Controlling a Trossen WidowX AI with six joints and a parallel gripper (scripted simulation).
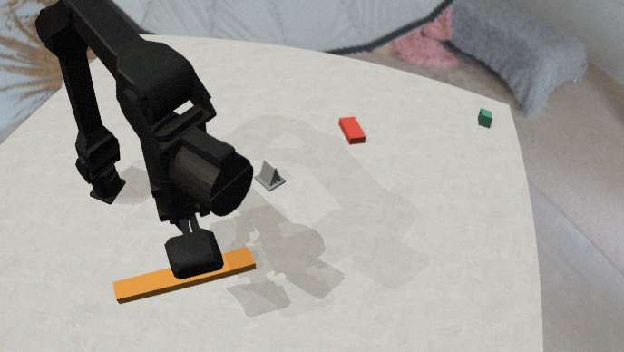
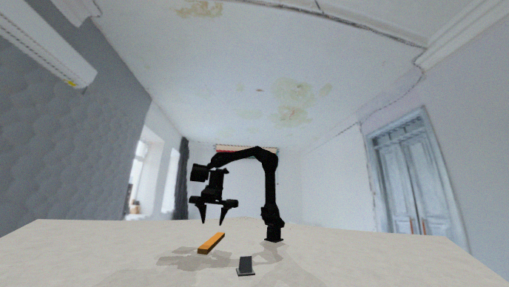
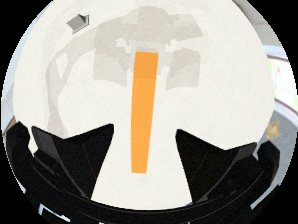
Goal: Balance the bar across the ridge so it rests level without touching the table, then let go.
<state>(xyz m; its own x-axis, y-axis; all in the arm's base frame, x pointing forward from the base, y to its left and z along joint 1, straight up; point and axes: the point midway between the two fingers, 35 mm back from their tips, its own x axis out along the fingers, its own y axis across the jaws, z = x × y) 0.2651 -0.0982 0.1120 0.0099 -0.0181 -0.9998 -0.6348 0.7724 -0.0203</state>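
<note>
My gripper tip is 7 cm above the orange bar, 3 cm past it and 2 cm to the left of it. Also, from my gripper tip: small green cube: 60 cm to the left, 47 cm ahead, 6 cm below; then red block: 41 cm to the left, 15 cm ahead, 7 cm below.
</note>
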